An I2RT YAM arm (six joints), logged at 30 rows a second.
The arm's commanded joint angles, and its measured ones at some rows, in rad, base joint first. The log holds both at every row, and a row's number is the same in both.
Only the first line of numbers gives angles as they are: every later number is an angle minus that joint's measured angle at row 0.
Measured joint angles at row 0:
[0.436 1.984 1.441 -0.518 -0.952 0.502]
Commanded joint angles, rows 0 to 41:
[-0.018 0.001 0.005 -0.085 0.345 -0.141]
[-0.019 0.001 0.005 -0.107 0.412 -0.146]
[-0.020 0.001 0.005 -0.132 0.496 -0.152]
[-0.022 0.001 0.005 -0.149 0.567 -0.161]
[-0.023 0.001 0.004 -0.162 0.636 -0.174]
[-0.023 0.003 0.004 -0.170 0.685 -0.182]
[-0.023 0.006 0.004 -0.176 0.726 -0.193]
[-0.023 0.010 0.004 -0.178 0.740 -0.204]
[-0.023 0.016 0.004 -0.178 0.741 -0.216]
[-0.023 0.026 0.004 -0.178 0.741 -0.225]
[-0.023 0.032 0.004 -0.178 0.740 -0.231]
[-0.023 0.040 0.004 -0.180 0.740 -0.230]
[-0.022 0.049 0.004 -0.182 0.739 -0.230]
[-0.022 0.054 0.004 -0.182 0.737 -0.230]
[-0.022 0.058 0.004 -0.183 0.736 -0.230]
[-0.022 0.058 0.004 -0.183 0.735 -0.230]
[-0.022 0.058 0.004 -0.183 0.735 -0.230]
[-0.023 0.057 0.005 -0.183 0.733 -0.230]
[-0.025 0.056 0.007 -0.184 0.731 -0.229]
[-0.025 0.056 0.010 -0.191 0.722 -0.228]
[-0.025 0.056 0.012 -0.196 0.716 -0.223]
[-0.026 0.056 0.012 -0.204 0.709 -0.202]
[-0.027 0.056 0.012 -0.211 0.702 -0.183]
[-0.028 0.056 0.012 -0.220 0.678 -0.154]
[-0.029 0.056 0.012 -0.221 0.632 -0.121]
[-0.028 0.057 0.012 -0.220 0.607 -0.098]
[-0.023 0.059 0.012 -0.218 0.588 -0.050]
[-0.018 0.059 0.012 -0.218 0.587 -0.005]
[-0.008 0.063 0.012 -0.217 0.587 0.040]
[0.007 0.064 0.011 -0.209 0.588 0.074]
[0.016 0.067 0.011 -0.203 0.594 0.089]
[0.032 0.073 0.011 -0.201 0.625 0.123]
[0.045 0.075 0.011 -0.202 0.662 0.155]
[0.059 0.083 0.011 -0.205 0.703 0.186]
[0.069 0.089 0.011 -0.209 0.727 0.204]
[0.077 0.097 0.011 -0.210 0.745 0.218]
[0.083 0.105 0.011 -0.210 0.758 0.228]
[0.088 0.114 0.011 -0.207 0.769 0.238]
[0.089 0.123 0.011 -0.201 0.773 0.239]
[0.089 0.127 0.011 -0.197 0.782 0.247]
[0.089 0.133 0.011 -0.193 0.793 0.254]
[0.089 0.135 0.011 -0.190 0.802 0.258]
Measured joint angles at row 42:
[0.092 0.106 0.002 -0.197 0.731 0.197]
